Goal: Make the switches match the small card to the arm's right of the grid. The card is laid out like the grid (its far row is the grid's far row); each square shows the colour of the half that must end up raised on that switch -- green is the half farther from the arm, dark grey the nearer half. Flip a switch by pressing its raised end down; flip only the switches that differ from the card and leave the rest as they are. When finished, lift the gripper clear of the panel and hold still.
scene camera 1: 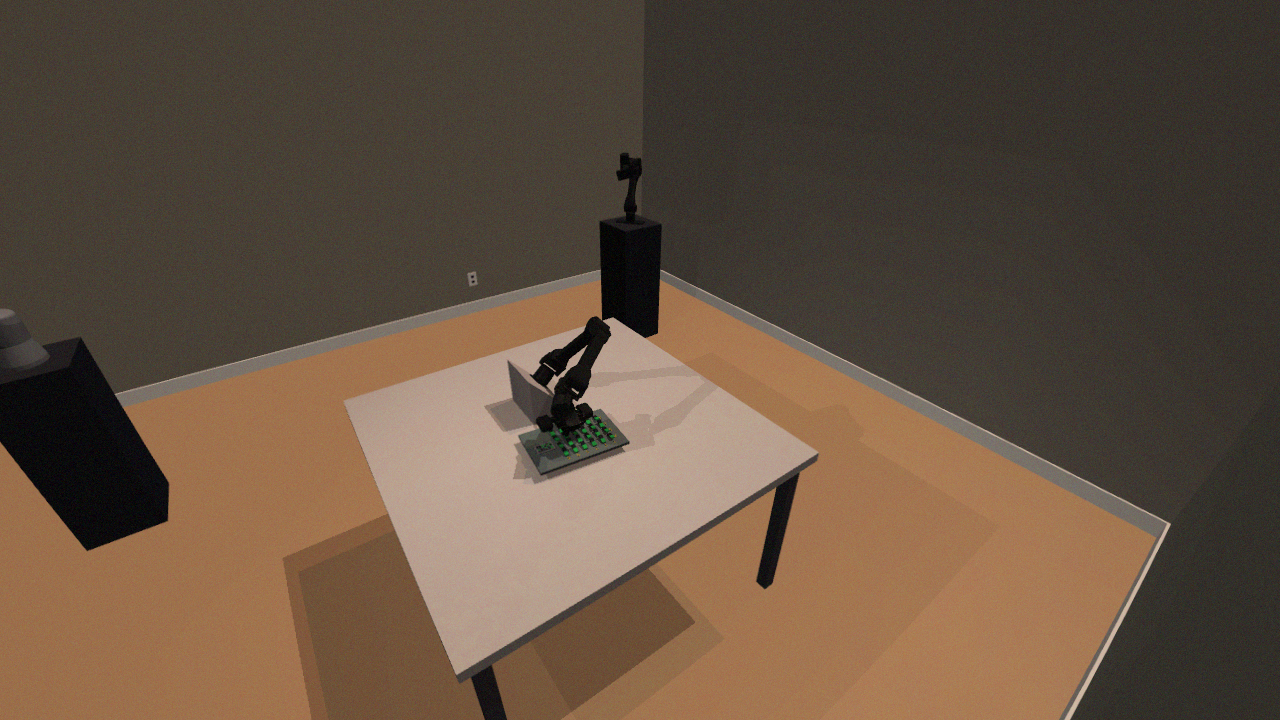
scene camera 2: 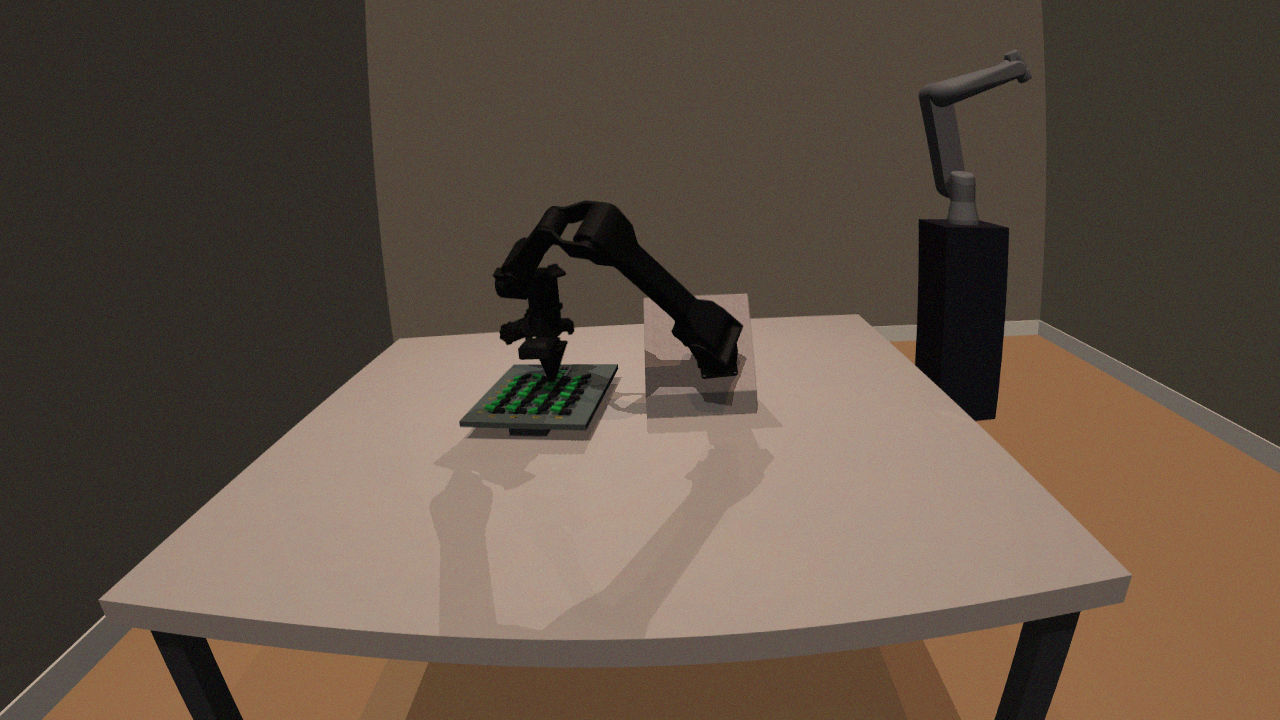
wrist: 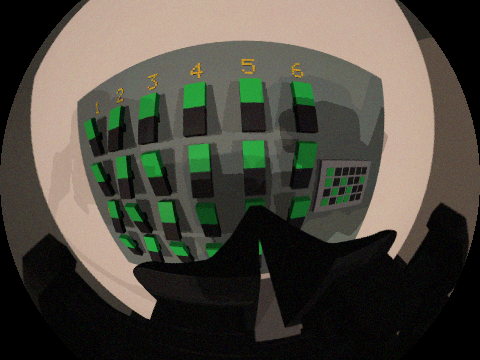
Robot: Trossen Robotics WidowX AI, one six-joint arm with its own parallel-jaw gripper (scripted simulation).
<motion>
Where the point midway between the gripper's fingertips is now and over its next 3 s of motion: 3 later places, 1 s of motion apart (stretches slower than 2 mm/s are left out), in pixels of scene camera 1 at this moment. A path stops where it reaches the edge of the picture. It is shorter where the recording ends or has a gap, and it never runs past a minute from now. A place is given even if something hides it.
My gripper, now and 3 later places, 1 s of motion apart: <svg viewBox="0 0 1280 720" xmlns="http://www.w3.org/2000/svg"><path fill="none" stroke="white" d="M566 436L555 427L556 438L556 438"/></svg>
</motion>
